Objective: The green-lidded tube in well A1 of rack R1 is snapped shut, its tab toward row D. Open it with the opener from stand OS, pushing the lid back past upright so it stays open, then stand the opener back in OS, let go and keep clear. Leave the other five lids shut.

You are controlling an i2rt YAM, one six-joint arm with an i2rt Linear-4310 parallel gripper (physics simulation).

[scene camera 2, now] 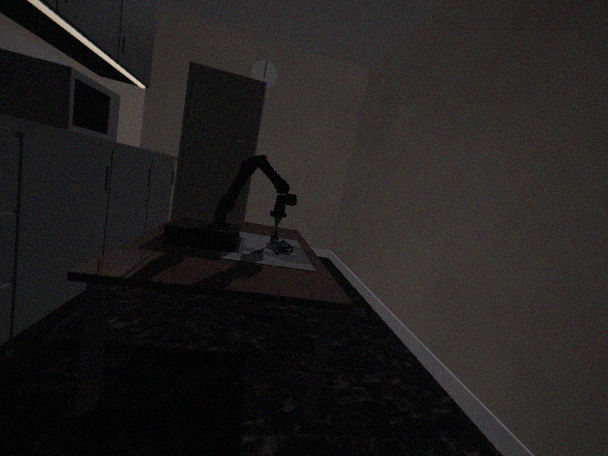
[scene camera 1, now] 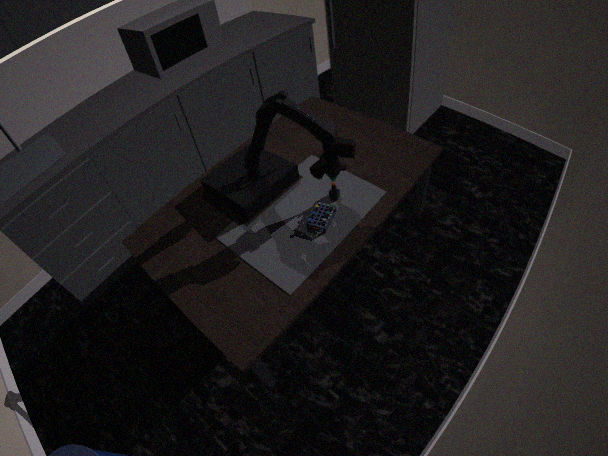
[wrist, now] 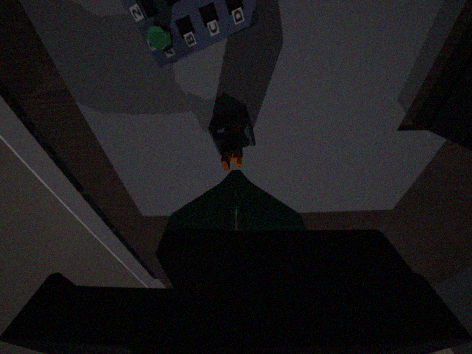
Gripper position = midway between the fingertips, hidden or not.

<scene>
My gripper (wrist: 236,176) is shut, holding nothing. Also in view: a dark opener (wrist: 231,150). Further things: a grey mat (scene camera 1: 278,244).
</scene>
